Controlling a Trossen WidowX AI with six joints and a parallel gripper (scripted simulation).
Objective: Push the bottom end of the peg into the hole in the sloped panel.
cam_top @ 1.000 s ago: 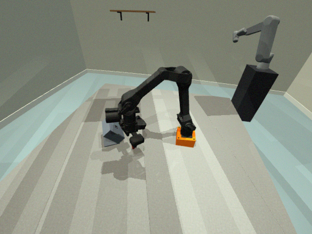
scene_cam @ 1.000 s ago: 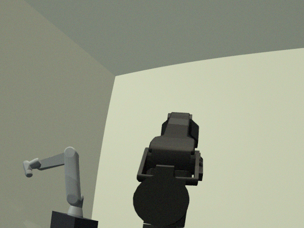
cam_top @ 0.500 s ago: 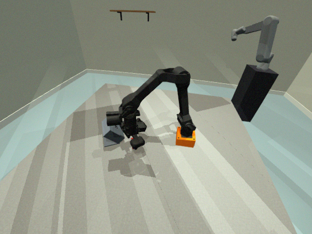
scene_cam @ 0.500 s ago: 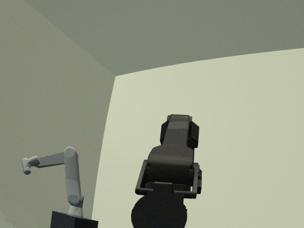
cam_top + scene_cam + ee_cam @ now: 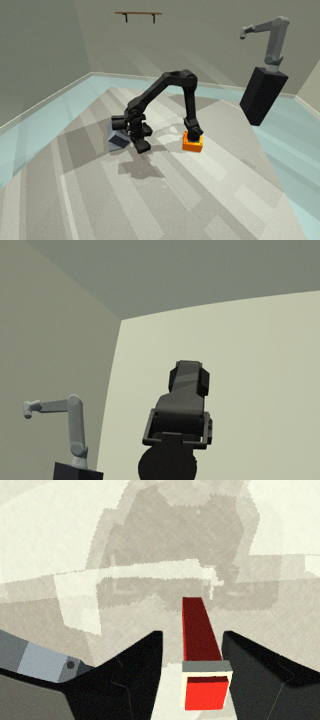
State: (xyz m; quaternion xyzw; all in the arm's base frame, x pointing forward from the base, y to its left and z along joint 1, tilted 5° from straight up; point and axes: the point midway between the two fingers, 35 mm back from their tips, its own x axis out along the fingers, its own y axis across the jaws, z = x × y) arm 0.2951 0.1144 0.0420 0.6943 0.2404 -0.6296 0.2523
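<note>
The sloped panel lies 140 mm ahead of my gripper tip, 60 mm to the right of it and 20 mm above it. The rest, counted from my gripper tip: red square peg: 20 mm above.
</note>
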